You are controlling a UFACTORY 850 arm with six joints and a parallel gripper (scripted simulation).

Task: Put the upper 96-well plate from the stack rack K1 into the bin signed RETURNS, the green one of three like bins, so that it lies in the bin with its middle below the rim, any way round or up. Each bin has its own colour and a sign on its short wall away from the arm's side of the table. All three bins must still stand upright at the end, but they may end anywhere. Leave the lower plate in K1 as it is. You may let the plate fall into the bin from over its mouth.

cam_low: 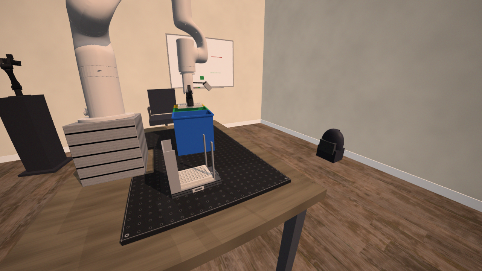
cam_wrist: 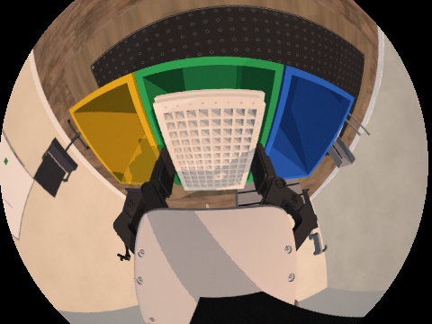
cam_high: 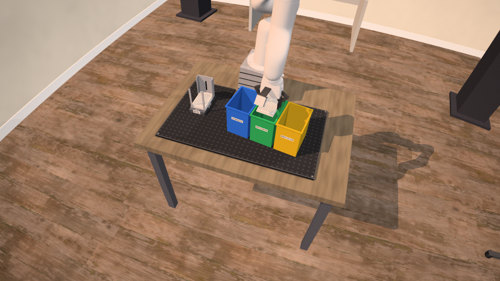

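My hand is 120 mm above the green returns bin. The rest, counted from my hand: yellow bin 130 mm to the left, 120 mm below; blue bin 130 mm to the right, 120 mm below.
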